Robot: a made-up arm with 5 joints.
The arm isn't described. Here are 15 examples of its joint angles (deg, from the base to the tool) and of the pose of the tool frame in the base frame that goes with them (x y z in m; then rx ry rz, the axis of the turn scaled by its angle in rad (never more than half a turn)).
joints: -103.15 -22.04 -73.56 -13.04 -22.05
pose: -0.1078 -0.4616 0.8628 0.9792 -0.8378 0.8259
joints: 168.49 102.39 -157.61 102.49 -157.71
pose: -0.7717 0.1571 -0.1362 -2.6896 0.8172 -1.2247
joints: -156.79 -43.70 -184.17 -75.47 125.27
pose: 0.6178 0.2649 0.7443 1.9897 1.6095 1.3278
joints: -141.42 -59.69 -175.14 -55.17 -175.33
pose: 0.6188 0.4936 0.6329 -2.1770 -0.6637 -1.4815
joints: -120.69 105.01 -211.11 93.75 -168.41
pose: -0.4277 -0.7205 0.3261 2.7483 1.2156 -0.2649
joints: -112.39 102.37 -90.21 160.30 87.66
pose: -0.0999 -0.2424 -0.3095 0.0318 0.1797 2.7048
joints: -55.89 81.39 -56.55 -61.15 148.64
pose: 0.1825 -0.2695 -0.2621 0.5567 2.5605 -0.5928
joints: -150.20 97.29 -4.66 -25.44 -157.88
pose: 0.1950 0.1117 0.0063 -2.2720 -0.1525 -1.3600
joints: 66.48 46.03 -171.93 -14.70 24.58
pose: 0.2540 0.5835 0.9546 -0.7090 -0.2715 -1.4854
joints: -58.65 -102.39 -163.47 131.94 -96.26
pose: -0.4416 0.7248 0.2829 0.7672 0.2612 0.4139
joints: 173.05 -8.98 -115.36 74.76 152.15
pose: -0.4500 0.0548 1.0076 -2.6008 -0.4797 1.1656
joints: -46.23 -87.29 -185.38 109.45 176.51
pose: -0.6031 0.6296 0.3085 0.1101 0.2814 -0.8614
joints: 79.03 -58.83 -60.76 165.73 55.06
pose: 0.0212 0.1095 0.7763 2.3191 0.4923 -0.3938
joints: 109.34 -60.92 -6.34 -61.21 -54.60
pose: -0.0880 0.2506 0.5025 -0.1526 -1.0818 -2.0101
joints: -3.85 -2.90 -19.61 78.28 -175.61
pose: 0.3185 -0.0214 0.1180 -0.1558 -2.1626 0.0054
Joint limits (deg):
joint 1: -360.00..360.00
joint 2: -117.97..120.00
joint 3: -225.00..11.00
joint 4: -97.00..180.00
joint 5: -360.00..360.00
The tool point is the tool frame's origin. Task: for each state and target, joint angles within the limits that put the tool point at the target. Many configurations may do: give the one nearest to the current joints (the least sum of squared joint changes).
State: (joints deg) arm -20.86 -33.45 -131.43 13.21 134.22
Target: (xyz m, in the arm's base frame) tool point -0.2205 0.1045 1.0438
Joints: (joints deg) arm -25.36 -74.03 -85.64 16.67 134.22
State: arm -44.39 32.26 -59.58 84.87 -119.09
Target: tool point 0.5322 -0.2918 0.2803
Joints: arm -28.74 13.15 -63.94 87.74 -119.09
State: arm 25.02 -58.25 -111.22 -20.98 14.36
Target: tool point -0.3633 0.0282 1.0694
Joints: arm -4.44 -63.53 -105.61 -23.62 14.36
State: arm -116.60 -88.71 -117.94 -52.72 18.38
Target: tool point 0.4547 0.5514 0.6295
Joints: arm -129.51 -104.87 -97.11 -67.72 18.38
